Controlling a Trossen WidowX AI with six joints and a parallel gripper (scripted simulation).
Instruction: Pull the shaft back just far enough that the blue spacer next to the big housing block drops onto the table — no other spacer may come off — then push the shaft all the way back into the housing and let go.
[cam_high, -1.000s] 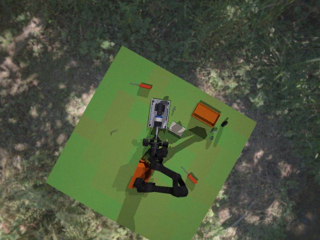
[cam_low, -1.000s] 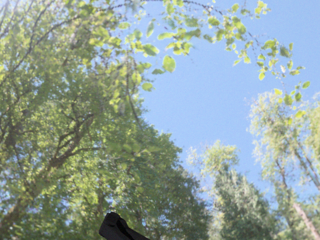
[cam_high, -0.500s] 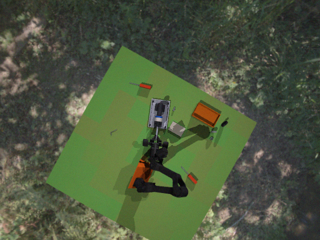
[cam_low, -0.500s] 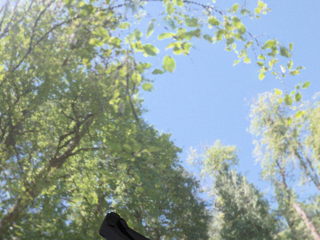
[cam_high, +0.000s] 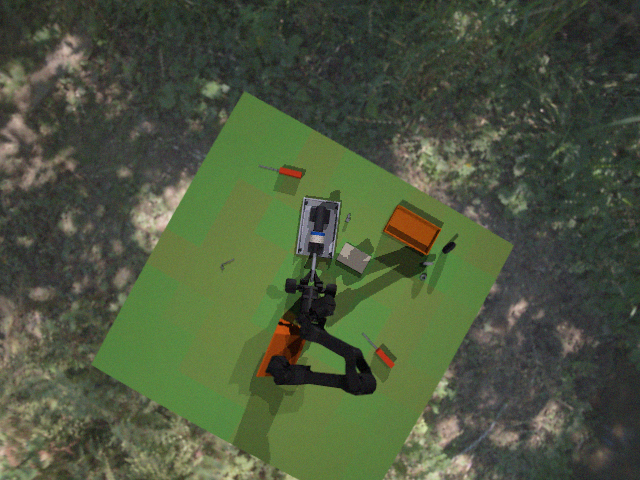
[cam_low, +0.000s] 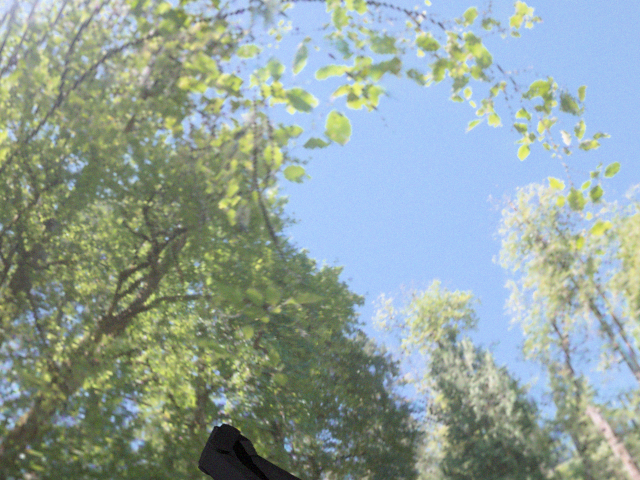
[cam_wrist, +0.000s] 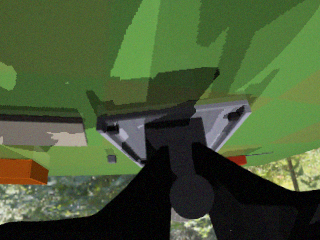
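Now: gripper tip 50 mm short of the grey shaft, 20 mm below it and 10 mm to the right of it. From my gripper tip the other things lie so: beige plate (130 mm to the right, 110 mm ahead, 50 mm below); orange tray (310 mm ahead, 300 mm to the right, 50 mm below); blue spacer (140 mm ahead, 40 mm to the left, 20 mm above).
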